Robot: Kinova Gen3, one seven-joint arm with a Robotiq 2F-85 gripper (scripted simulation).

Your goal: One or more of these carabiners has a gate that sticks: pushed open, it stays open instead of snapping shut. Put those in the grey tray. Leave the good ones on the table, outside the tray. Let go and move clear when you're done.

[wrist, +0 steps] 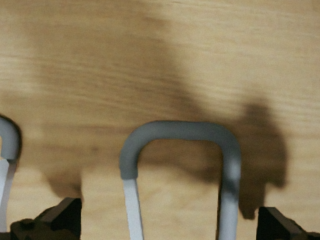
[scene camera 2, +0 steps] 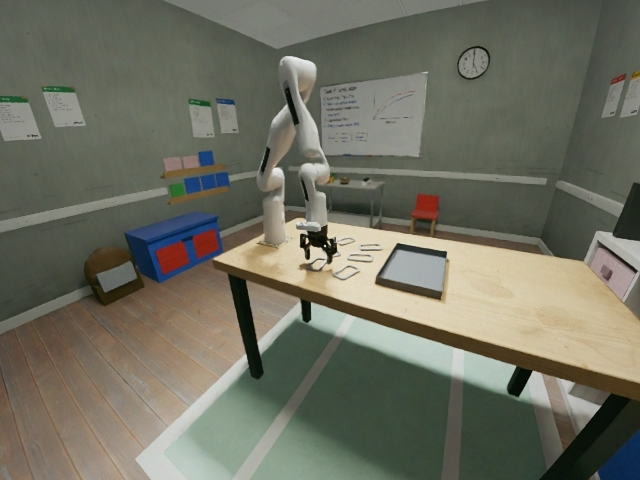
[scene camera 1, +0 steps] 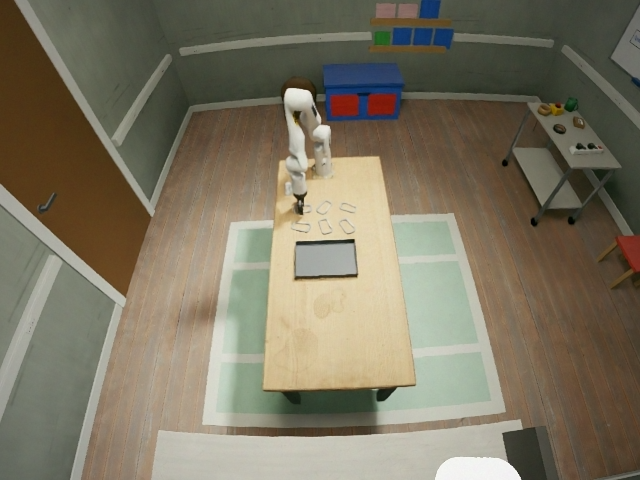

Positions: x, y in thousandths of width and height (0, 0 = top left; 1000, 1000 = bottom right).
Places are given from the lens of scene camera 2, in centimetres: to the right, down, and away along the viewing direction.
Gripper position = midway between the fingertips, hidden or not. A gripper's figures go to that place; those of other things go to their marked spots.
my gripper (scene camera 2: 498, 545): 0, 8, 88
grey tray (scene camera 2: 649, 553): 35, 9, 86
